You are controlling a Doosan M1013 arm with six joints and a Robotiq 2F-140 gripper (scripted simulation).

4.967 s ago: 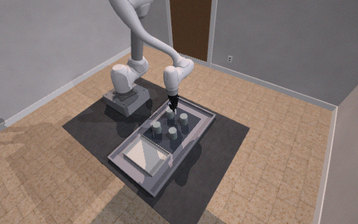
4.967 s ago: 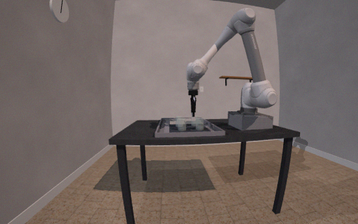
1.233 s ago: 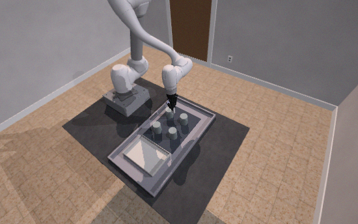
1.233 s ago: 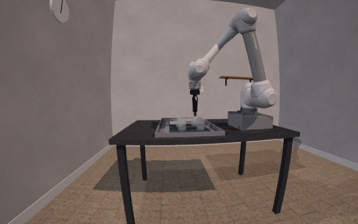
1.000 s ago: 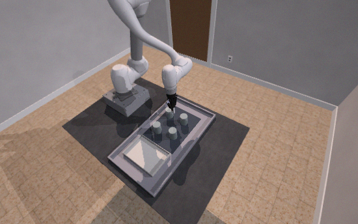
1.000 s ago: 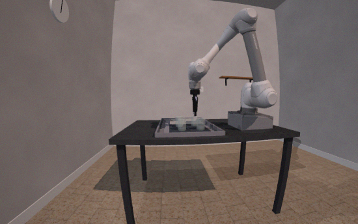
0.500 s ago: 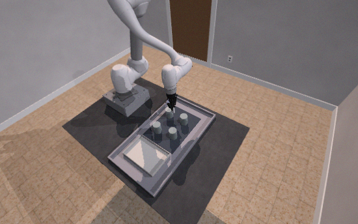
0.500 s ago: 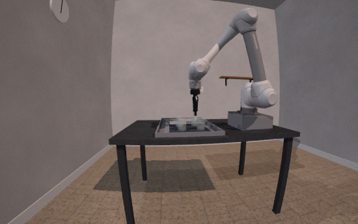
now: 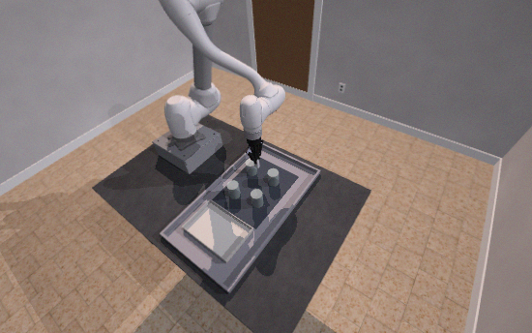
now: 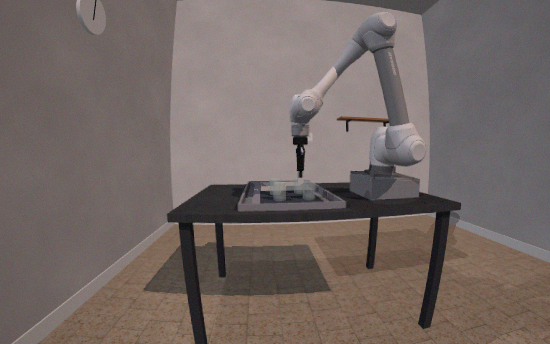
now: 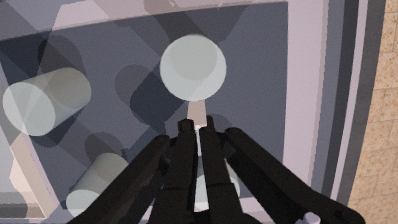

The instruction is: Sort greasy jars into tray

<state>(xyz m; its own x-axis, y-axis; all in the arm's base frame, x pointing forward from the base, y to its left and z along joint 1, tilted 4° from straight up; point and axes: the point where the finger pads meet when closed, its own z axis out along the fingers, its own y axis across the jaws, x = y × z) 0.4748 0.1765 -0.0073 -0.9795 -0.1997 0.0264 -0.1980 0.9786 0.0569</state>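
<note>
The dark drying mat lies 110 mm below my hand, 70 mm to the right of it and 60 mm ahead of it. Also, from my hand: tray (380 mm to the right, 130 mm ahead, 110 mm below).
</note>
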